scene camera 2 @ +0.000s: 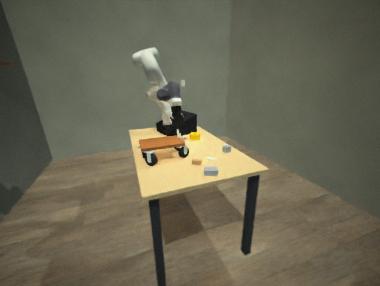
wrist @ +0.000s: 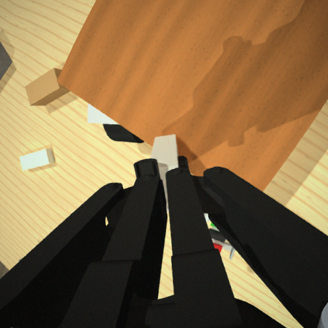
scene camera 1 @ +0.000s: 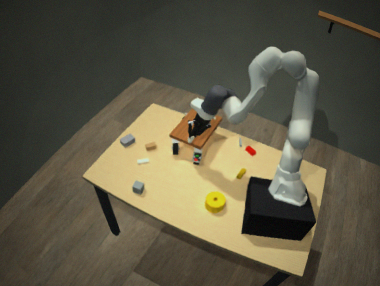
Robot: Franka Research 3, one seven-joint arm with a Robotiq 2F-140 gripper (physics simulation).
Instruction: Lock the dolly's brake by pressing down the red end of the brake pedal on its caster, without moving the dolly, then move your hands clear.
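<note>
The dolly has a brown board (scene camera 1: 187, 134) (scene camera 2: 161, 143) (wrist: 165, 60) on casters and stands at an angle on the table. The pedal's red end (scene camera 1: 196, 159) (wrist: 218, 247) and green end (scene camera 1: 197, 155) (wrist: 213, 224) show on the caster at the board's near right corner; in the wrist view the fingers partly hide the pedal. My gripper (scene camera 1: 191, 139) (scene camera 2: 179, 134) (wrist: 167, 152) is shut and empty. Its pale tips are at the board's near edge, to the side of the pedal; contact is unclear. Whether the pedal is pressed down cannot be told.
Another caster (scene camera 1: 175, 147) (wrist: 122, 133) stands at the near left corner. A brown block (scene camera 1: 150, 146) (scene camera 2: 197, 161) (wrist: 46, 88), a white block (scene camera 1: 143, 161) (wrist: 36, 159) and grey blocks (scene camera 1: 127, 140) (scene camera 2: 211, 171) lie left. A yellow cylinder (scene camera 1: 215, 206) and red block (scene camera 1: 251, 150) stand toward the robot's base.
</note>
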